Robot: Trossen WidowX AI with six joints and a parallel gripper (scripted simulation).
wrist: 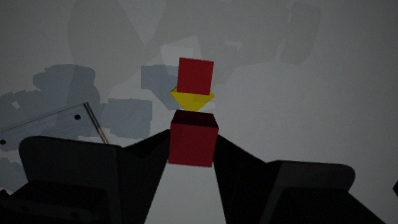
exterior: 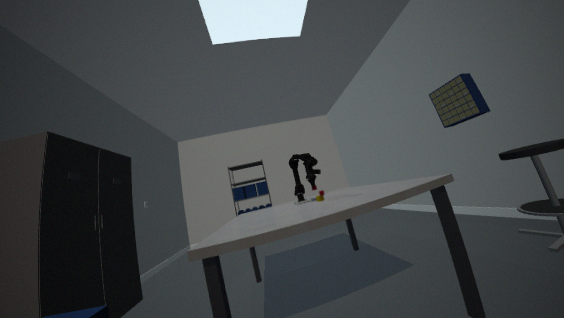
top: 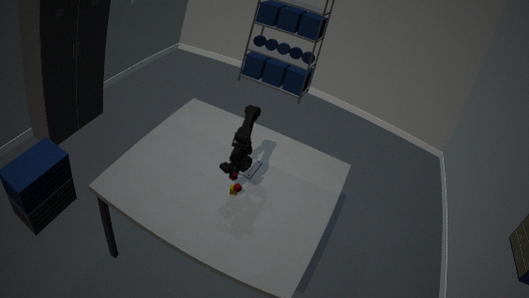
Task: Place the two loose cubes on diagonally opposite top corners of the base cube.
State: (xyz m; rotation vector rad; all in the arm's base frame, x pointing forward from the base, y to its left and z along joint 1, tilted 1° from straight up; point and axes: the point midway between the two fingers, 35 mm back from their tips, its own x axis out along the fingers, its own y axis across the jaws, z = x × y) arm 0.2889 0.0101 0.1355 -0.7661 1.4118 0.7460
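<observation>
The yellow cube lies 90 mm below my gripper tip, 20 mm to the left of it and 10 mm ahead of it.
</observation>
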